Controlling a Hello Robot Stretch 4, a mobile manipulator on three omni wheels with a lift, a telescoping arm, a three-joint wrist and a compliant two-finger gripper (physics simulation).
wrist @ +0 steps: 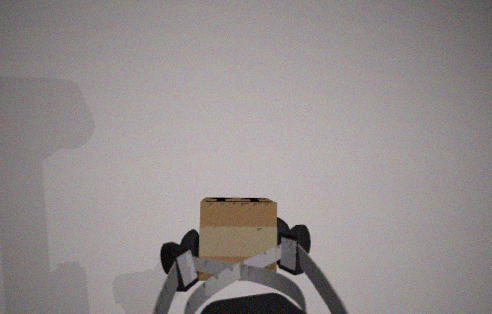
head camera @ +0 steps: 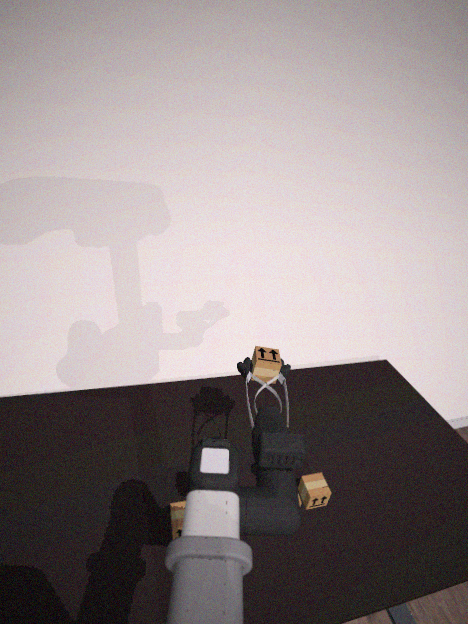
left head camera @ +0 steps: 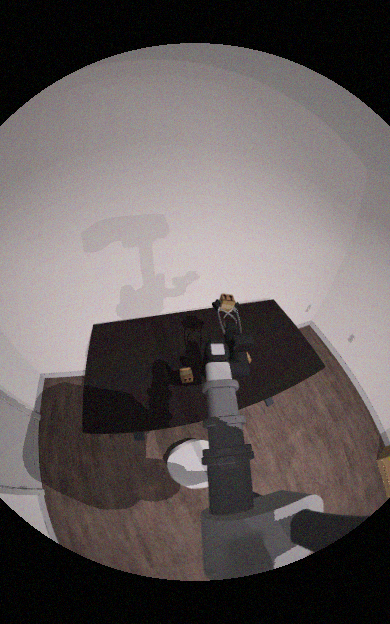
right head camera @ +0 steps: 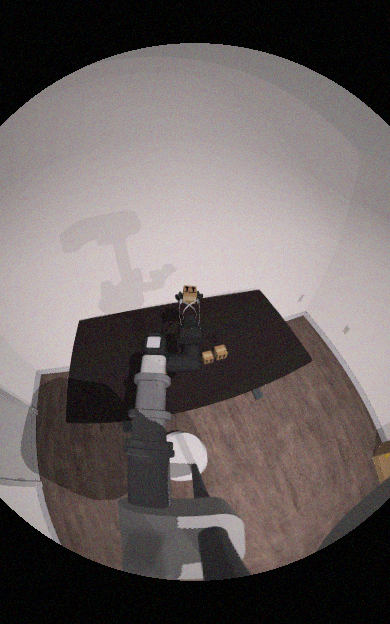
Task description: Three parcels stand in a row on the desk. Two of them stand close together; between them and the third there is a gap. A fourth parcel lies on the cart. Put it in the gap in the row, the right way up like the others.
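Where they show: gripper, between the fingertips: (wrist: 235, 242) (head camera: 263, 360); robot's base, origin of its link: (left head camera: 194, 462) (right head camera: 180, 454).
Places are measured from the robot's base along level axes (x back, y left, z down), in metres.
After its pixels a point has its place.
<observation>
My gripper (head camera: 265, 367) @[x -0.635, y -0.090, z -1.099 m] (left head camera: 227, 304) @[x -0.635, y -0.090, z -1.099 m] (right head camera: 189, 296) @[x -0.635, y -0.090, z -1.099 m] (wrist: 235, 242) @[x -0.635, y -0.090, z -1.099 m] is shut on a brown parcel (head camera: 266, 355) @[x -0.608, y -0.090, z -1.135 m] (left head camera: 227, 299) @[x -0.596, y -0.089, z -1.135 m] (right head camera: 190, 290) @[x -0.602, y -0.096, z -1.134 m] (wrist: 238, 215) @[x -0.585, y -0.092, z -1.127 m]. The parcel is tipped: its two-arrow face is upward, its taped face towards the wrist. It is held above the far edge of the dark desk (head camera: 392, 453) @[x -0.723, y -0.548, z -0.692 m] (left head camera: 125, 350) @[x -0.652, y 0.433, z -0.693 m] (right head camera: 105, 345) @[x -0.642, y 0.436, z -0.692 m], beyond the row. The left parcel (head camera: 177, 514) @[x -0.489, y 0.079, z -0.751 m] (left head camera: 186, 375) @[x -0.474, y 0.062, z -0.750 m] stands alone. The close pair's right parcel (head camera: 314, 489) @[x -0.564, y -0.256, z -0.751 m] (right head camera: 220, 352) @[x -0.558, y -0.260, z -0.750 m] and left parcel (right head camera: 207, 356) @[x -0.541, y -0.188, z -0.745 m] stand with arrows on their fronts and tape on top. My arm hides the gap in the head view.
A white wall (head camera: 327, 201) @[x -1.156, y -0.308, z -1.343 m] (wrist: 350, 125) @[x -1.191, y -0.438, z -1.250 m] rises behind the desk. My arm (head camera: 209, 569) @[x -0.216, y -0.002, z -1.205 m] (left head camera: 225, 440) @[x -0.115, y 0.005, z -1.208 m] (right head camera: 150, 440) @[x -0.102, y -0.011, z -1.219 m] reaches over the desk between the left parcel and the pair. A wooden shelf (left head camera: 385, 470) (right head camera: 382, 462) shows partly at the right edge.
</observation>
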